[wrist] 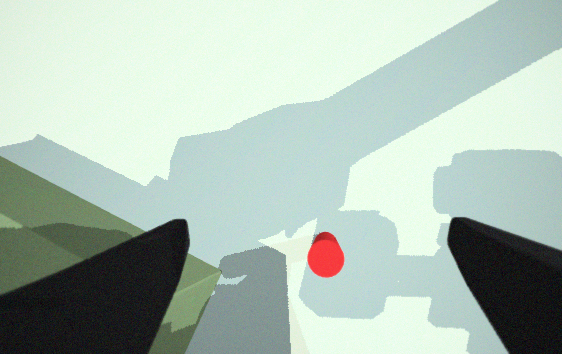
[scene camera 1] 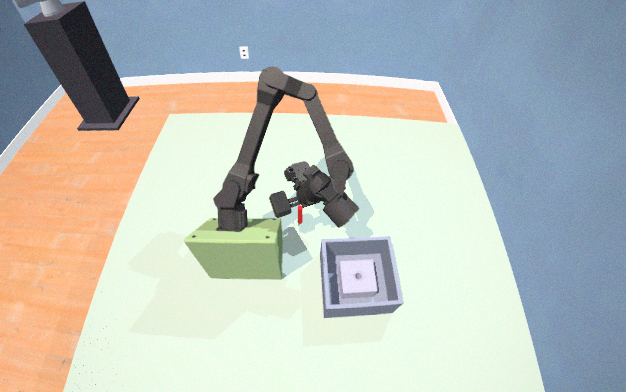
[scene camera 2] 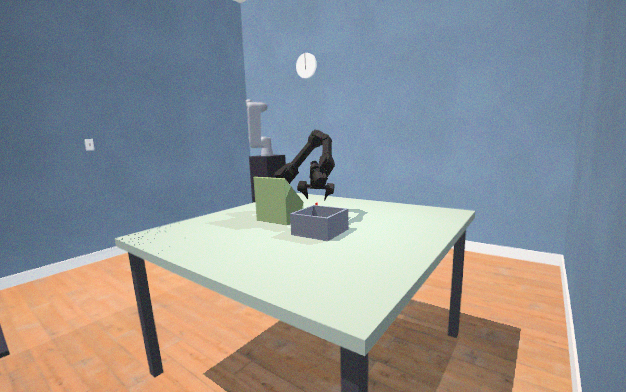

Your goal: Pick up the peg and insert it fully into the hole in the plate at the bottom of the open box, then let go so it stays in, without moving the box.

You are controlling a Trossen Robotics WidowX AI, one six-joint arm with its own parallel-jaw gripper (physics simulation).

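Where they show: gripper, fingertip midpoint: (wrist: pixel 316 230) (scene camera 1: pixel 297 202) (scene camera 2: pixel 316 199); arm's base, link origin: (scene camera 1: pixel 232 227) (scene camera 2: pixel 277 189).
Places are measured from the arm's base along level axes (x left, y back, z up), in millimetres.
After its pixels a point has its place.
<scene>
A red peg (scene camera 1: pixel 300 215) @(x 121, y -161, z -115 mm) (scene camera 2: pixel 316 203) @(x 124, y -162, z -84 mm) (wrist: pixel 326 257) @(x 129, y -159, z -83 mm) stands upright on the table, behind the box in scene camera 2; there a small red part of it shows above the rim. My gripper (scene camera 2: pixel 316 199) @(x 136, y -151, z -67 mm) (wrist: pixel 316 230) @(x 136, y -151, z -67 mm) is open and empty above the peg. In the wrist view the peg's round top lies between the two black fingertips, slightly below the line joining them and near their middle. The open grey-blue box (scene camera 1: pixel 360 310) @(x -159, y -332, z -100 mm) (scene camera 2: pixel 310 228) @(x -158, y -348, z -119 mm) stands on the table. Inside it a pale plate (scene camera 1: pixel 350 286) @(x -94, y -307, z -105 mm) with a small round hole (scene camera 1: pixel 358 275) @(x -56, y -332, z -123 mm) shows in scene camera 1.
The green block (scene camera 1: pixel 245 257) @(x -72, y -44, z -10 mm) (scene camera 2: pixel 271 200) @(x -73, y -30, z -45 mm) (wrist: pixel 187 310) @(x 63, y -112, z -125 mm) under the arm's base stands left of the peg and box in scene camera 1, close to my left finger in the wrist view. The pale green table (scene camera 1: pixel 450 325) @(x -186, y -599, z -163 mm) (scene camera 2: pixel 300 280) @(x -484, y -572, z -163 mm) carries them. A dark pedestal (scene camera 1: pixel 82 65) stands beyond the table.
</scene>
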